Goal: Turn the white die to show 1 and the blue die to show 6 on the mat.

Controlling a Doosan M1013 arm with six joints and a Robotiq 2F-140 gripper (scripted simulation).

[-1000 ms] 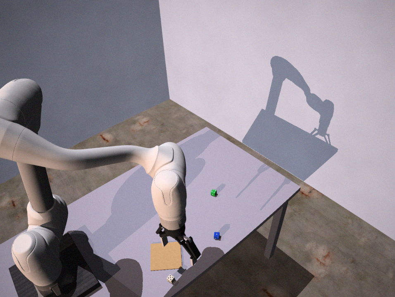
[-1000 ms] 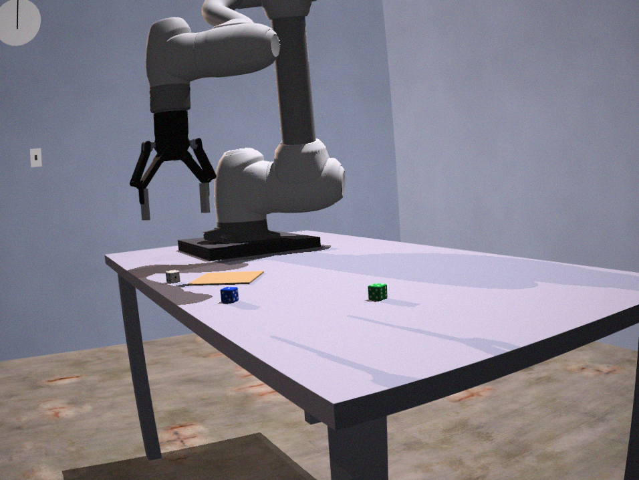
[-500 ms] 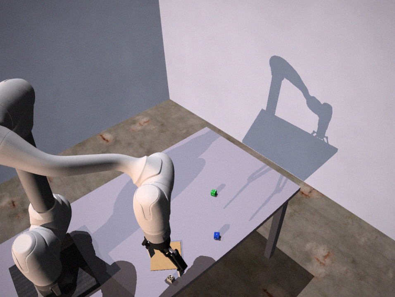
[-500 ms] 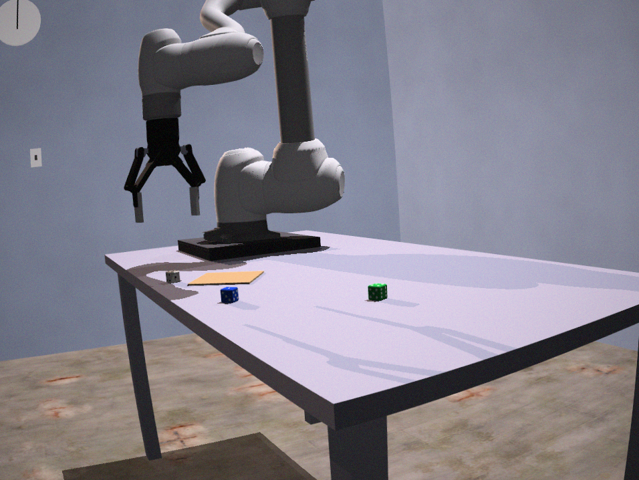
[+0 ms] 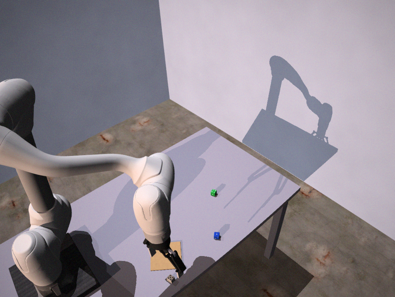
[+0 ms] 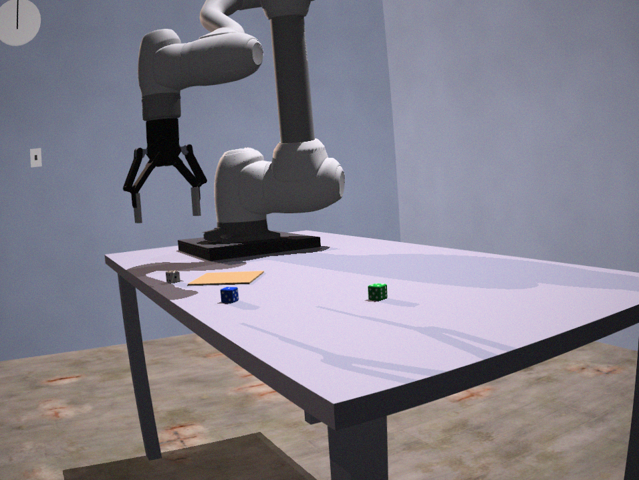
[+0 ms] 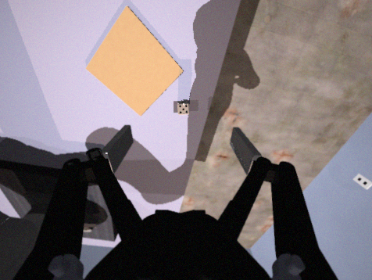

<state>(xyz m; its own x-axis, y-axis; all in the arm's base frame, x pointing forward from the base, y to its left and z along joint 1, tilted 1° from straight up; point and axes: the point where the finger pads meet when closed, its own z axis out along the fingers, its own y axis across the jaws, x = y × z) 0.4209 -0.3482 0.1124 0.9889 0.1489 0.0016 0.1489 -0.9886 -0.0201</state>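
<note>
The white die is 140 mm below my hand. The rest, counted from my hand: green die (470 mm ahead, 230 mm to the left, 140 mm below); tan mat (60 mm ahead, 110 mm to the left, 150 mm below); blue die (300 mm ahead, 20 mm to the left, 140 mm below).
</note>
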